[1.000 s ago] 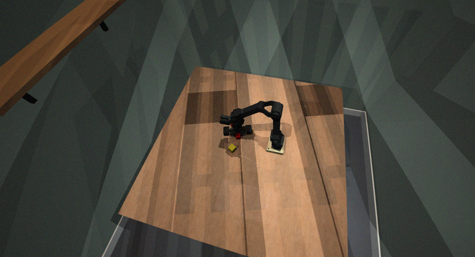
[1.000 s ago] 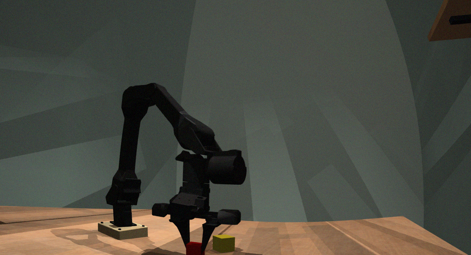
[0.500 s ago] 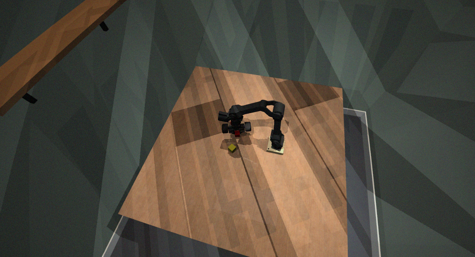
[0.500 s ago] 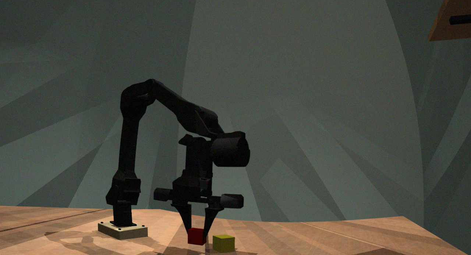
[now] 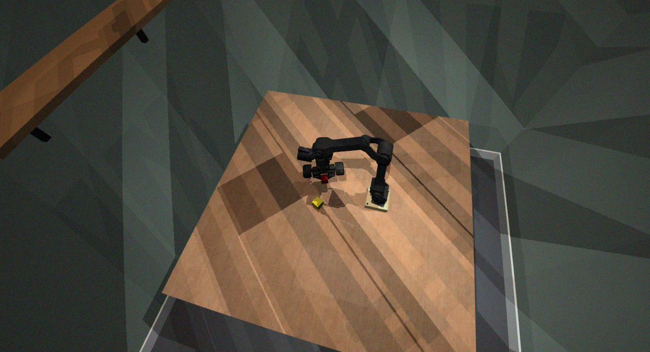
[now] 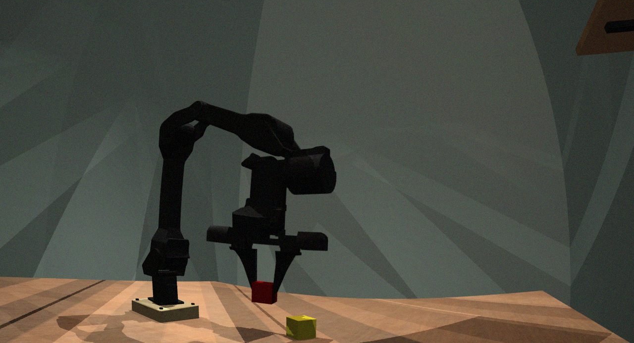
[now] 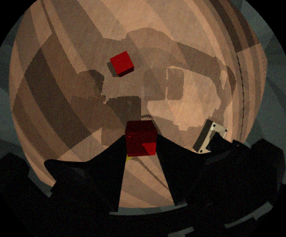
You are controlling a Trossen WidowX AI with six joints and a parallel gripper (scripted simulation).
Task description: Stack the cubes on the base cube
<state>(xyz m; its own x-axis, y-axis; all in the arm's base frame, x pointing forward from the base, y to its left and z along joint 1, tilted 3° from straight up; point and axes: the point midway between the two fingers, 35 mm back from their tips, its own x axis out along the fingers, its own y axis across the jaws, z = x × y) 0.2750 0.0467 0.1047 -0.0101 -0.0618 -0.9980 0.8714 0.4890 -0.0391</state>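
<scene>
Right now my gripper tip is 10 cm to the right of the yellow cube, 8 cm above it and 1 cm past it.
</scene>
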